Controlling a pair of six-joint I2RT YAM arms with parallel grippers.
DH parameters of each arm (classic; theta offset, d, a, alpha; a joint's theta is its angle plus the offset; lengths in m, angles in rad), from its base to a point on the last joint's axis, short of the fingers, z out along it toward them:
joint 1: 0 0.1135 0.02 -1.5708
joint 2: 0 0 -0.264 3.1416
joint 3: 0.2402 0 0.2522 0
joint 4: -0.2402 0 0.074 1.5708
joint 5: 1.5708 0 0 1.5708
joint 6: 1.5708 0.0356 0 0
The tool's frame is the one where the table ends.
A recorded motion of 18 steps. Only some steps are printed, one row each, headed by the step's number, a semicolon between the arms.
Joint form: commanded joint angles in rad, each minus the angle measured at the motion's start. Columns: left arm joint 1, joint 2, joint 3, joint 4, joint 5, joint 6; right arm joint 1, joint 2, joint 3, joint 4, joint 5, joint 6.
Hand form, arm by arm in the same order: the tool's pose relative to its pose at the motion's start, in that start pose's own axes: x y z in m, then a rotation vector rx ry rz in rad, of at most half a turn. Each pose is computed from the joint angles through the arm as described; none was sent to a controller.
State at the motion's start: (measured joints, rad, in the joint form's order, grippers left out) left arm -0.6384 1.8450 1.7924 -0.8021 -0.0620 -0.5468; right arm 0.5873 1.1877 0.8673 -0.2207 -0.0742 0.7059
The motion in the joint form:
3: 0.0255 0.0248 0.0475 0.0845 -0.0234 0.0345; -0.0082 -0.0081 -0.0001 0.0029 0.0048 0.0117
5: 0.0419 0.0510 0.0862 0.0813 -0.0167 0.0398; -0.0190 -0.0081 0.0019 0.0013 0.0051 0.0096
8: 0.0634 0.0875 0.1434 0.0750 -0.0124 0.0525; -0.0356 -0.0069 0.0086 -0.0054 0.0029 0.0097
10: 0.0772 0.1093 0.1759 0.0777 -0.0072 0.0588; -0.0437 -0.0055 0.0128 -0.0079 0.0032 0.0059
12: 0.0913 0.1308 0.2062 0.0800 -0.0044 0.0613; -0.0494 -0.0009 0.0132 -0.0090 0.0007 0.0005
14: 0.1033 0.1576 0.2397 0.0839 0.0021 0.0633; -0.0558 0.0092 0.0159 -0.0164 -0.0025 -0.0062
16: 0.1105 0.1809 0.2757 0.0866 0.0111 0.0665; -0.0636 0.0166 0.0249 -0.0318 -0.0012 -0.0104
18: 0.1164 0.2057 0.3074 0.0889 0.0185 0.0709; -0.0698 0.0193 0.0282 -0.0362 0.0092 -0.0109
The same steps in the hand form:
3: -0.0214 0.0006 0.0004 0.0178 -0.1119 0.0083; -0.0024 -0.0008 -0.0023 0.0017 -0.0162 0.0151
5: -0.0299 0.0034 0.0037 0.0176 -0.1217 0.0017; -0.0046 -0.0027 -0.0028 0.0084 -0.0231 0.0185
8: -0.0419 0.0072 0.0076 0.0139 -0.1390 -0.0014; -0.0084 -0.0051 -0.0036 0.0180 -0.0305 0.0271
10: -0.0494 0.0098 0.0101 0.0156 -0.1526 -0.0051; -0.0105 -0.0061 -0.0039 0.0231 -0.0356 0.0274
12: -0.0564 0.0132 0.0131 0.0140 -0.1655 -0.0128; -0.0111 -0.0077 -0.0029 0.0283 -0.0333 0.0254
14: -0.0631 0.0156 0.0178 0.0167 -0.1757 -0.0190; -0.0114 -0.0099 -0.0006 0.0393 -0.0235 0.0234
16: -0.0693 0.0159 0.0202 0.0268 -0.1876 -0.0203; -0.0131 -0.0114 0.0001 0.0540 -0.0181 0.0247
18: -0.0742 0.0163 0.0245 0.0333 -0.1944 -0.0195; -0.0146 -0.0128 0.0002 0.0683 -0.0253 0.0277

